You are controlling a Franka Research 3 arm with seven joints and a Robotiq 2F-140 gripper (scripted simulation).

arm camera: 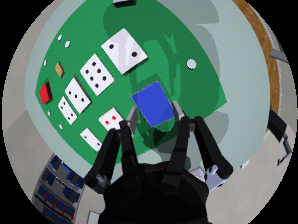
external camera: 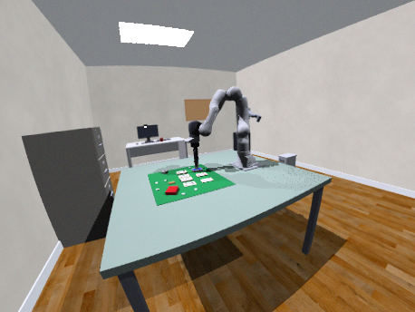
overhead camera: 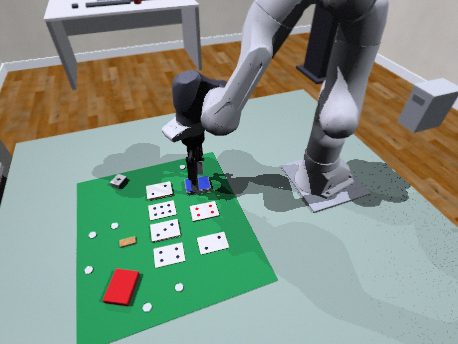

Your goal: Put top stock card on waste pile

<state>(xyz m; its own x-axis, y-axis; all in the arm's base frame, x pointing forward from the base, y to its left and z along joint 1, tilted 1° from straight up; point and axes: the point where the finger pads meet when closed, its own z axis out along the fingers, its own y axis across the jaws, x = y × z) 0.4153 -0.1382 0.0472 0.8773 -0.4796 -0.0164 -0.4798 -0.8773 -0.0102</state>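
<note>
Right now my hand is 14 cm short of the white card, 3 cm to the left of it and 5 cm above it. Also, from my hand: green mat: 16 cm ahead, 12 cm to the left, 7 cm below; grey block: 27 cm ahead, 13 cm to the right, 4 cm below; red box: 31 cm ahead, 29 cm to the left, 5 cm below.
</note>
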